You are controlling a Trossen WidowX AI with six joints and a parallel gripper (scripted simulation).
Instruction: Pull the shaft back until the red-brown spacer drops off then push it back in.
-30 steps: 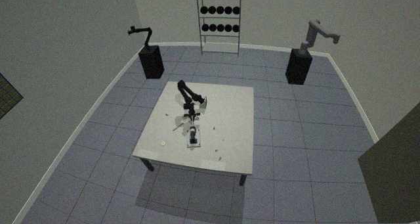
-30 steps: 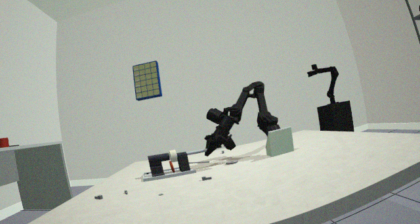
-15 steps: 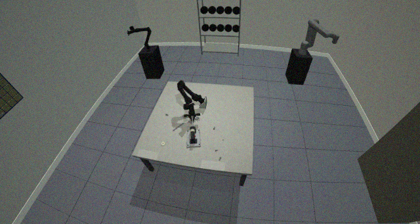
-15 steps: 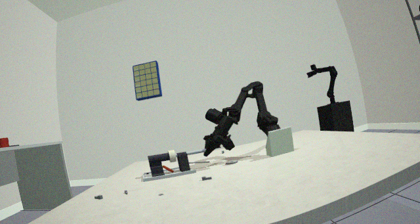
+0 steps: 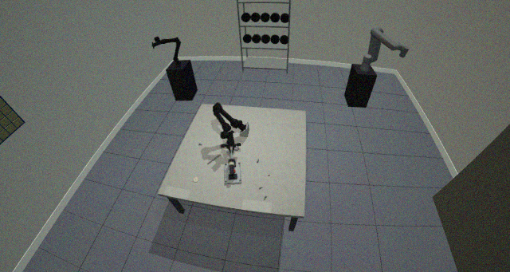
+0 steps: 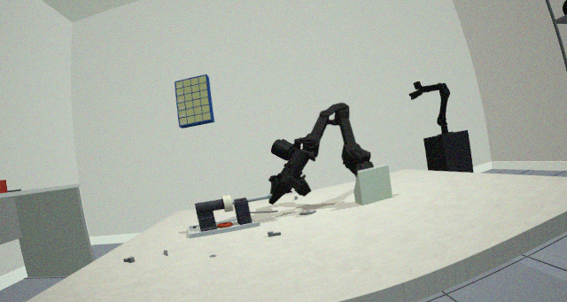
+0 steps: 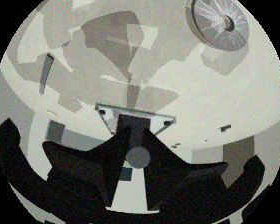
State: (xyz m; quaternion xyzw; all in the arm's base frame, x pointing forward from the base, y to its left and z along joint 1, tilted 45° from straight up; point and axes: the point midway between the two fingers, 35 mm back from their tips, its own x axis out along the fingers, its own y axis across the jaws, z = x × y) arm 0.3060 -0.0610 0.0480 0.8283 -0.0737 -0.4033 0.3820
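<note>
My gripper tip is now 60 mm short of the thin grey shaft, 10 mm to the right of it and 30 mm below it. Also, from my gripper tip: red-brown spacer: 160 mm ahead, 30 mm to the left, 40 mm below.
</note>
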